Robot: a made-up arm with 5 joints.
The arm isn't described. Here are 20 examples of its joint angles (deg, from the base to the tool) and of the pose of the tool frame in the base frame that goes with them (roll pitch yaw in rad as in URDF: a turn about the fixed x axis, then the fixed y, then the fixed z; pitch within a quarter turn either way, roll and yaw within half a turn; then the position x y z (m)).
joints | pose
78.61 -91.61 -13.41 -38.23 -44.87 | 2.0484 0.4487 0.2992 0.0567 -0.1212 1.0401
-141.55 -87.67 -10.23 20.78 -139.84 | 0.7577 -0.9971 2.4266 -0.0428 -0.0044 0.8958
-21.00 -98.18 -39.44 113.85 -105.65 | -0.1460 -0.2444 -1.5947 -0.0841 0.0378 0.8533
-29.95 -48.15 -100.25 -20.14 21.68 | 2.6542 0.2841 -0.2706 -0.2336 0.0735 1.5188
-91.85 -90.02 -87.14 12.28 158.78 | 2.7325 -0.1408 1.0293 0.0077 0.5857 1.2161
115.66 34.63 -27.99 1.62 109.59 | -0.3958 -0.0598 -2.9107 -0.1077 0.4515 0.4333
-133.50 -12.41 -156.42 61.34 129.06 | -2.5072 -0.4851 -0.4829 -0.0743 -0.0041 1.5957
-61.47 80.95 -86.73 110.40 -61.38 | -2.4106 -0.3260 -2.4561 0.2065 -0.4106 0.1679
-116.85 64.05 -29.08 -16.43 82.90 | -0.2202 -0.1674 -0.2502 -0.2111 -0.2710 0.2421
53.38 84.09 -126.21 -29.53 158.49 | -1.6325 -1.0215 2.1341 0.6532 0.8075 0.3964
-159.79 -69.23 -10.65 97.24 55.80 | -0.3036 -0.2887 -0.5299 -0.0222 0.0990 0.6937
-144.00 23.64 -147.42 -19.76 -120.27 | 2.0931 -0.2966 1.5901 -0.4270 -0.2765 1.5042
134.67 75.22 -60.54 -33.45 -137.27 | -0.3392 -0.3553 1.6960 -0.4157 0.5000 0.1774
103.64 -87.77 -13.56 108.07 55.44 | -0.4490 -0.1689 -2.1761 0.1184 0.0104 0.6943
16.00 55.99 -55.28 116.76 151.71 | 1.6810 0.8570 2.3115 0.4094 0.0928 0.4612
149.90 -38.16 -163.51 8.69 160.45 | 2.4967 0.2906 -1.0227 0.5210 -0.2215 1.4811
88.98 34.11 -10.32 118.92 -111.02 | -3.0726 0.3707 -0.3763 0.0528 0.1214 0.6450
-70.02 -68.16 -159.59 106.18 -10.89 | 2.0585 1.0180 -1.8743 -0.2799 0.6403 1.2205
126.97 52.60 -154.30 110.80 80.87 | -0.3838 -0.1351 -2.2187 -0.4255 0.7553 0.8640
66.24 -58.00 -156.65 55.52 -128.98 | 2.3540 -0.1752 -1.2198 -0.2332 -0.6165 1.3590
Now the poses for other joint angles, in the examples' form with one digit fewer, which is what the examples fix.
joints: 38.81 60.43 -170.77 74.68 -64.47
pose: 0.055 0.104 -1.199 0.835 0.614 0.969
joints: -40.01 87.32 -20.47 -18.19 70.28
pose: 0.279 -0.417 1.134 0.083 -0.132 0.183
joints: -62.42 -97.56 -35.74 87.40 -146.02
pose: -0.074 -0.782 -1.758 -0.028 0.084 0.897
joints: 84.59 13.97 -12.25 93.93 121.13
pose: 1.102 0.414 2.992 0.095 0.146 0.638
